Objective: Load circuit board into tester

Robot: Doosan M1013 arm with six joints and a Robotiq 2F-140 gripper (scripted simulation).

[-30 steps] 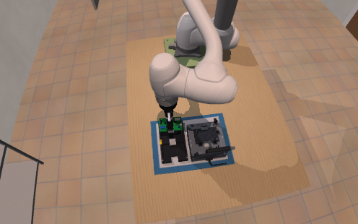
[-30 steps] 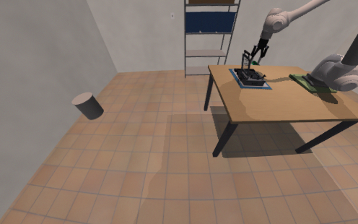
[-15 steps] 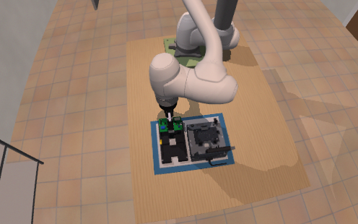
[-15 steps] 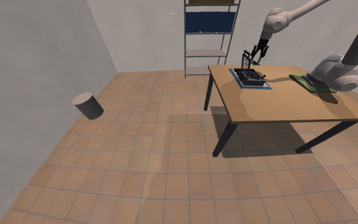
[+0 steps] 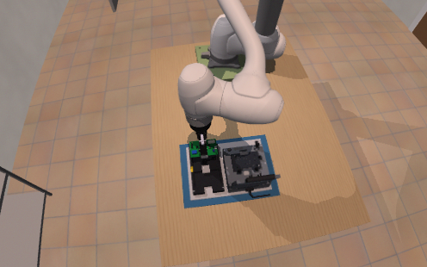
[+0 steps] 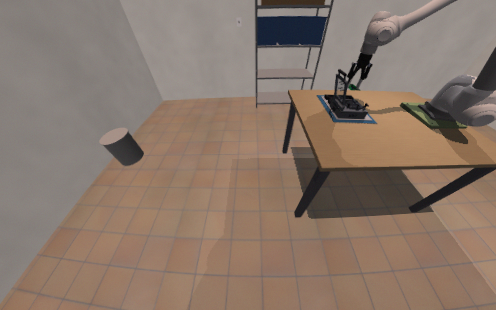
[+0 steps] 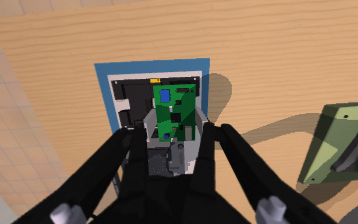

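My gripper is now 20 mm above the green circuit board. Round my hand: tester lid: 160 mm ahead, 190 mm to the left, 40 mm above; pin plate: 40 mm ahead, 180 mm to the left, 70 mm below.
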